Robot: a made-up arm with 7 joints. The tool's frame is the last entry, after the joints.
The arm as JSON. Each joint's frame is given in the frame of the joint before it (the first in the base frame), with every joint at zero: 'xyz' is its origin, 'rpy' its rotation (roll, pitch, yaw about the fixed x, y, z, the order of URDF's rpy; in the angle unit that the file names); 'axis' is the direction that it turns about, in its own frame. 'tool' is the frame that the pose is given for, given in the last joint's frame.
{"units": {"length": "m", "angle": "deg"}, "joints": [
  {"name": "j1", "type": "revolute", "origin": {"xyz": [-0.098, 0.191, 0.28], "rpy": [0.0, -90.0, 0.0]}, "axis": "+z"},
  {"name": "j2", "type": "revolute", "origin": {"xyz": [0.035, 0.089, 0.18], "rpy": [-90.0, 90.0, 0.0]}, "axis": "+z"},
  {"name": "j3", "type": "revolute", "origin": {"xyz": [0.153, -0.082, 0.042], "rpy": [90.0, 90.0, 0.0]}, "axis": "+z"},
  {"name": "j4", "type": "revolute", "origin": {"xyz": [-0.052, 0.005, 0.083], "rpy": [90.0, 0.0, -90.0]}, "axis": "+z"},
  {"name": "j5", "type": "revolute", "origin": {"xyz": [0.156, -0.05, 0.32], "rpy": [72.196, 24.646, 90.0]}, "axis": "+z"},
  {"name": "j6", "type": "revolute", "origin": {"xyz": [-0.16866, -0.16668, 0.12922], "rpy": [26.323, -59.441, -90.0]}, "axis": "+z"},
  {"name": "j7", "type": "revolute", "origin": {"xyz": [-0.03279, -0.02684, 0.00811], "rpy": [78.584, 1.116, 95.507]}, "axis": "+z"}
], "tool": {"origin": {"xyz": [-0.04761, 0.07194, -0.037], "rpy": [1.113, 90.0, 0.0]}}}
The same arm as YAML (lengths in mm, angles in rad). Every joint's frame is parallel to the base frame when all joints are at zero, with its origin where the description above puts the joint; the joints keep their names.
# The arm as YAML. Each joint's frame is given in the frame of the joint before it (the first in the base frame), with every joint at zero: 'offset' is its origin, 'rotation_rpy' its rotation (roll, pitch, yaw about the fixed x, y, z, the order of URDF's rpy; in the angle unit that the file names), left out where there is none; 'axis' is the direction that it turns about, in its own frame. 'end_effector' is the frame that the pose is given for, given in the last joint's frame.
length_unit: mm
angle_unit: rad
chain:
  - id: j1
    offset: [-98.0, 191.0, 280.0]
    axis: [-1.0, 0.0, 0.0]
  - id: j2
    offset: [-180.0, 89.0, 35.0]
    axis: [0.0, 1.0, 0.0]
  - id: j3
    offset: [153.0, 42.0, 82.0]
    axis: [0.0, 0.0, 1.0]
  - id: j4
    offset: [5.0, 52.0, 83.0]
    axis: [0.0, 1.0, 0.0]
  - id: j5
    offset: [-156.0, 320.0, -50.0]
    axis: [-0.95211, 0.277903, 0.127501]
  - id: j6
    offset: [-174.0, -38.0, -203.0]
    axis: [-0.197893, 0.979467, -0.038499]
  - id: j7
    offset: [33.0, 14.0, -24.0]
    axis: [-1.0, 0.0, 0.0]
end_effector:
  offset: [37.0, 71.0, -49.0]
  rotation_rpy: [0.0, 0.0, 0.0]

